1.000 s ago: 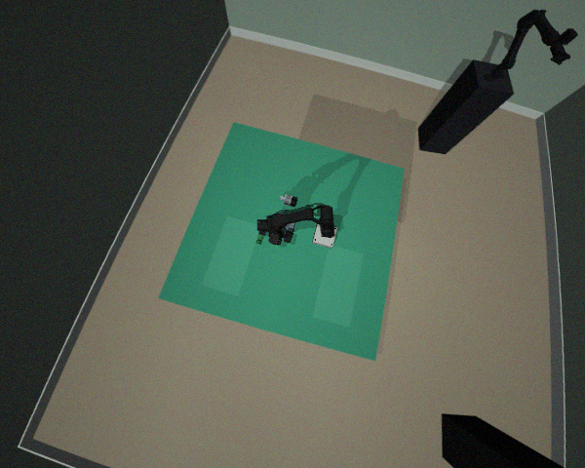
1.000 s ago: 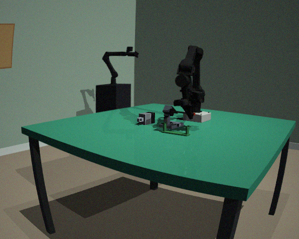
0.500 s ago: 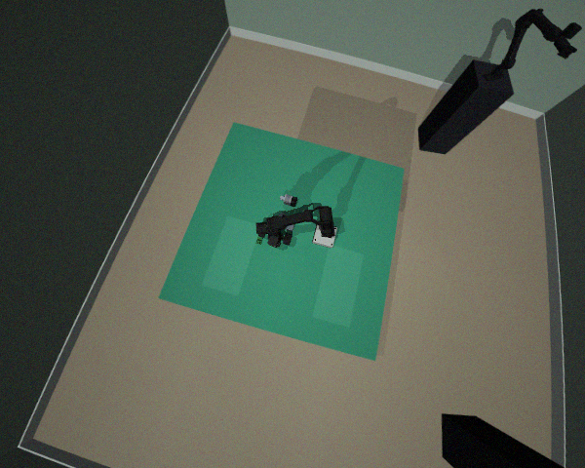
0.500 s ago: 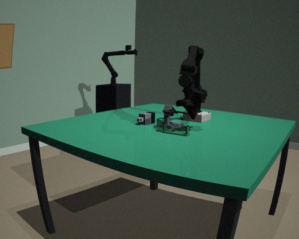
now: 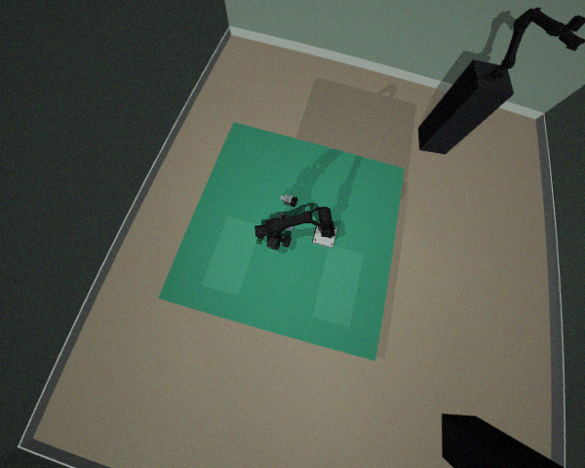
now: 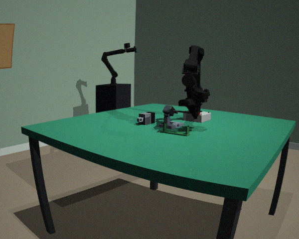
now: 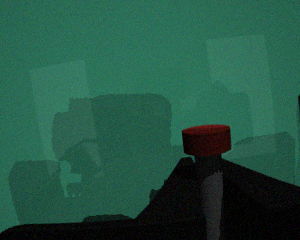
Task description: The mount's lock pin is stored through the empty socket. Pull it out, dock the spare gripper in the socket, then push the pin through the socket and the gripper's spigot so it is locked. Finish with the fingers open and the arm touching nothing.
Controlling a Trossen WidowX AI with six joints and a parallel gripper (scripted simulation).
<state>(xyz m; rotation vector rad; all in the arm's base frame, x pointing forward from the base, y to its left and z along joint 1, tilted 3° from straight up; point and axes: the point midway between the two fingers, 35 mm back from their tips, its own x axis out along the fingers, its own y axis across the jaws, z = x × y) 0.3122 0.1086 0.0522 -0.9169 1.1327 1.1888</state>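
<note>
Now: the green cradle 9 cm ahead of my gripper tip, 6 cm to the right of it and 4 cm below it. The rest, counted from my gripper tip: mount 15 cm to the right, 4 cm behind, 1 cm below; spare gripper 31 cm to the right, 5 cm behind, 3 cm below.
</note>
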